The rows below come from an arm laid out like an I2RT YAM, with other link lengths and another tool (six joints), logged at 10 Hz.
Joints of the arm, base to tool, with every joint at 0 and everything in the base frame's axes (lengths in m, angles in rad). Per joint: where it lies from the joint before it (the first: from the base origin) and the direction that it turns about. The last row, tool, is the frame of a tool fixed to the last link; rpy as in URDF.
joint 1: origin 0.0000 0.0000 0.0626 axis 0 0 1
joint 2: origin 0.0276 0.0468 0.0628 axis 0 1 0
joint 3: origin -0.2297 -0.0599 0.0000 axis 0 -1 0
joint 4: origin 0.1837 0.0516 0.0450 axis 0 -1 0
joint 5: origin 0.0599 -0.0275 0.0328 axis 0 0 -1
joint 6: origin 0.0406 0.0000 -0.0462 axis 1 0 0
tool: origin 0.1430 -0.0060 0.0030 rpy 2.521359 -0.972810 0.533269
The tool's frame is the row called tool.
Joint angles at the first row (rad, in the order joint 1, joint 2, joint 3, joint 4, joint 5, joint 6):
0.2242 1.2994 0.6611 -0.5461 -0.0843 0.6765
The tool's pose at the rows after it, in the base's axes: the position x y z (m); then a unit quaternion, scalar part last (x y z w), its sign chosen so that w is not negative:
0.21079 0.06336 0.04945 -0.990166 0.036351 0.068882 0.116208
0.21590 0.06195 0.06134 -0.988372 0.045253 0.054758 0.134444
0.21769 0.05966 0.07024 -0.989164 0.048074 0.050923 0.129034
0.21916 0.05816 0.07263 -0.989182 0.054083 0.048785 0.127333
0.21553 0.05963 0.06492 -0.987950 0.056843 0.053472 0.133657
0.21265 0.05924 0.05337 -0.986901 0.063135 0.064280 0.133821
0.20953 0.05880 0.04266 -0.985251 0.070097 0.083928 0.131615
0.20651 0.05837 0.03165 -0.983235 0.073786 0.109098 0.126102
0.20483 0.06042 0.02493 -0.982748 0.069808 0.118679 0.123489
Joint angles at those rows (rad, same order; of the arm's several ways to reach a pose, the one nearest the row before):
0.1796 1.2671 0.6704 -0.5675 -0.1103 0.6673
0.1428 1.2350 0.6994 -0.5965 -0.1427 0.6673
0.1427 1.2241 0.7408 -0.6441 -0.1290 0.6673
0.1427 1.2241 0.7532 -0.6535 -0.1196 0.6765
0.1426 1.2241 0.7134 -0.6198 -0.1304 0.6872
0.1427 1.2500 0.6751 -0.5769 -0.1304 0.6980
0.1426 1.2960 0.6611 -0.5569 -0.1304 0.7071
0.1427 1.3590 0.6611 -0.5461 -0.1304 0.7072
0.1534 1.3897 0.6504 -0.5232 -0.1304 0.7071

